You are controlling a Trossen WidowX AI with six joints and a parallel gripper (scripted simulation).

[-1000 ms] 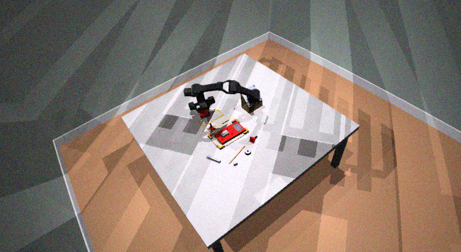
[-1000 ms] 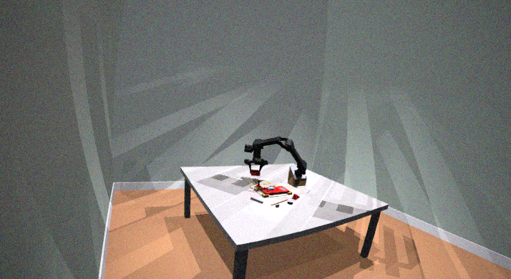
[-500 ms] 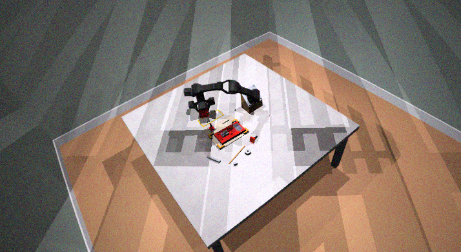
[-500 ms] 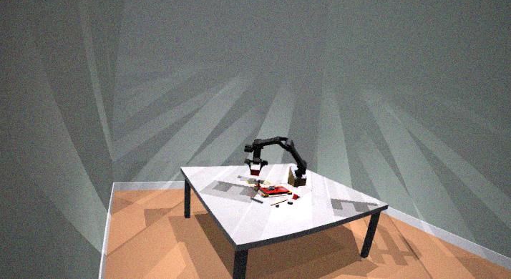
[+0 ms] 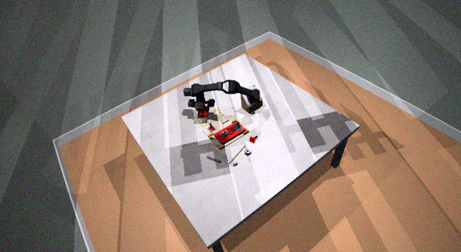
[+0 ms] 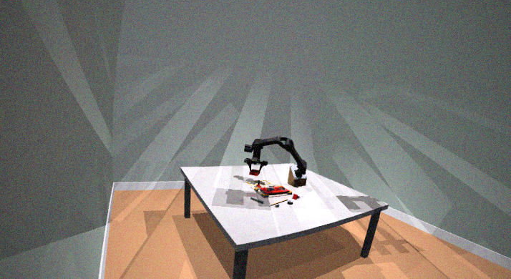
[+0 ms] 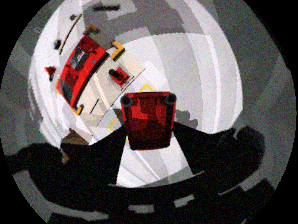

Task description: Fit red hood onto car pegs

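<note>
Right now the red hood is 1 cm below my gripper tip. The rest, counted from my gripper tip: grey engine block (23 cm to the left, 7 cm below, 3 cm behind); then grey bar (35 cm to the left, 14 cm ahead, 9 cm below); then wooden stick (41 cm to the left, 9 cm below).
</note>
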